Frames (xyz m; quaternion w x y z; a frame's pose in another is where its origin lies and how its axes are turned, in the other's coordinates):
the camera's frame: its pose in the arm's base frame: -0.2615 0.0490 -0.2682 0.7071 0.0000 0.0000 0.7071
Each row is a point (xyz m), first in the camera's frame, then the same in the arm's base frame.
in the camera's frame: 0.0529 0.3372 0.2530
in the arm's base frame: -0.5987 0.1019 -0.0152
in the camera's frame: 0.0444 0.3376 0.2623
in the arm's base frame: -0.5991 0.0934 -0.0059
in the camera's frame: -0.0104 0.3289 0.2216
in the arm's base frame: -0.5904 0.0386 -0.0466
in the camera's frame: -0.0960 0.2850 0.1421
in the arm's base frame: -0.5465 -0.0470 -0.1261
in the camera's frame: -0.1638 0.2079 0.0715
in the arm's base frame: -0.4694 -0.1148 -0.1967
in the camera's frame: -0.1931 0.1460 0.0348
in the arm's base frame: -0.4075 -0.1441 -0.2334
